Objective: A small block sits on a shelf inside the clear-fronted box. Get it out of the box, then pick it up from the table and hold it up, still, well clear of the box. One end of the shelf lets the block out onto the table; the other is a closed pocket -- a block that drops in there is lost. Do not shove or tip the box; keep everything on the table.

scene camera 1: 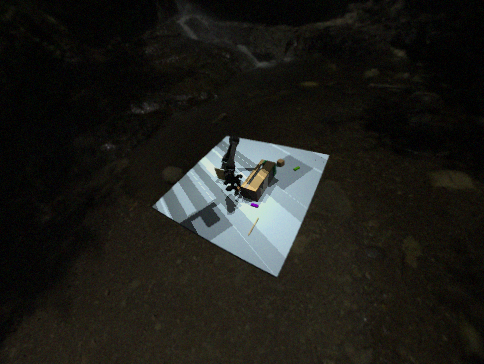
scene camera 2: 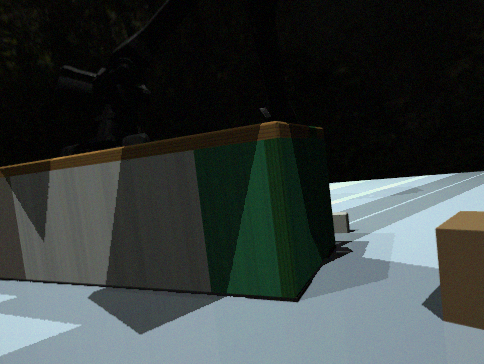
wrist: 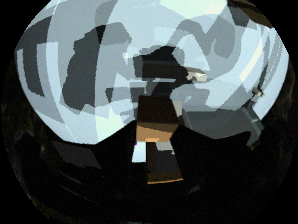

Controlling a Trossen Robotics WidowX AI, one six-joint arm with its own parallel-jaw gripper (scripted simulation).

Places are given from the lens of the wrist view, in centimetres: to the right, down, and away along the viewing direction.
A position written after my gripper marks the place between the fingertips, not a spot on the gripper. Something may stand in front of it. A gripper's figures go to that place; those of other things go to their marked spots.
my gripper [wrist: 151,123]: 0, 1, 10
box [wrist: 214,121]: 12, 2, 14
tan block [wrist: 156,120]: 0, 1, 6
The marked spots on the tan block and the box are 14 cm apart.
